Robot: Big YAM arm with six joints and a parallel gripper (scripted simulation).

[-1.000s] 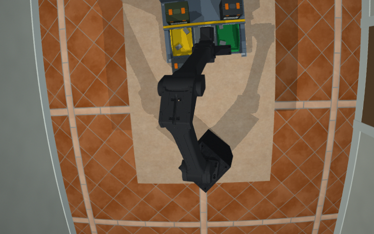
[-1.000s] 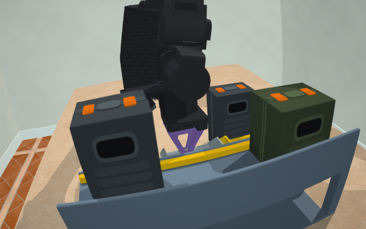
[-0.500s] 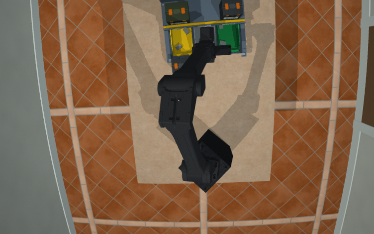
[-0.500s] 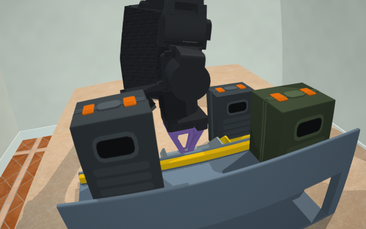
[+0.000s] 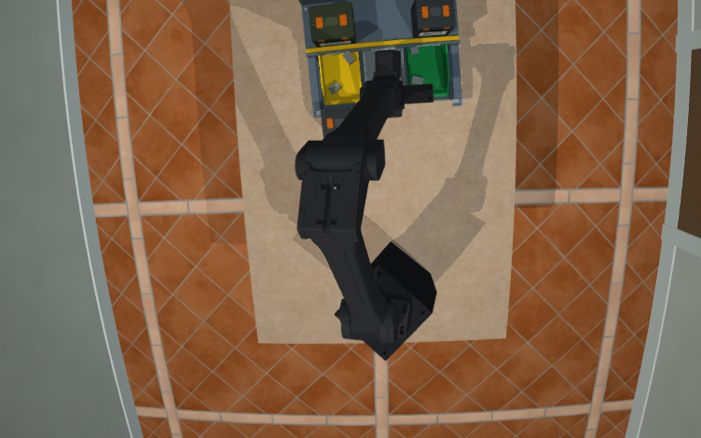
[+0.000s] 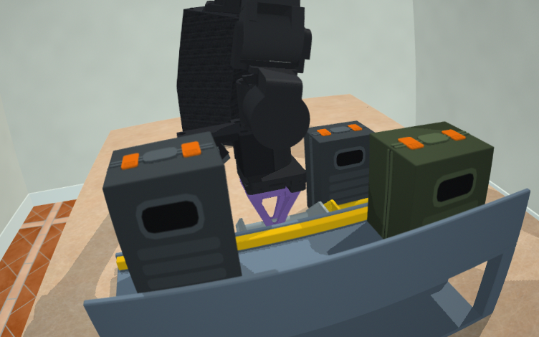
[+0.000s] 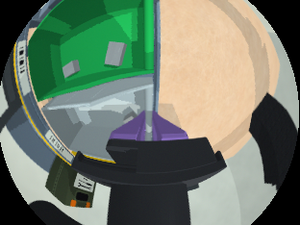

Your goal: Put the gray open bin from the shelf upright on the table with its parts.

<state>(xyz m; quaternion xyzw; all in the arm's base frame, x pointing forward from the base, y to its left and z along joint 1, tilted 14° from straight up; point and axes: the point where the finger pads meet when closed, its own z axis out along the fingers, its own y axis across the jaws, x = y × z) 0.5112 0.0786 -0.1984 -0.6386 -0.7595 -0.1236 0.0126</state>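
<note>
Now: the gray open bin 8 cm ahead of my hand, 1 cm to the left of it and 1 cm above it. Also, from my hand: green bin 10 cm ahead, 10 cm to the right, 1 cm above; yellow bin 6 cm ahead, 13 cm to the left, 1 cm above; yellow rail 13 cm ahead, 2 cm to the left, 7 cm above.
</note>
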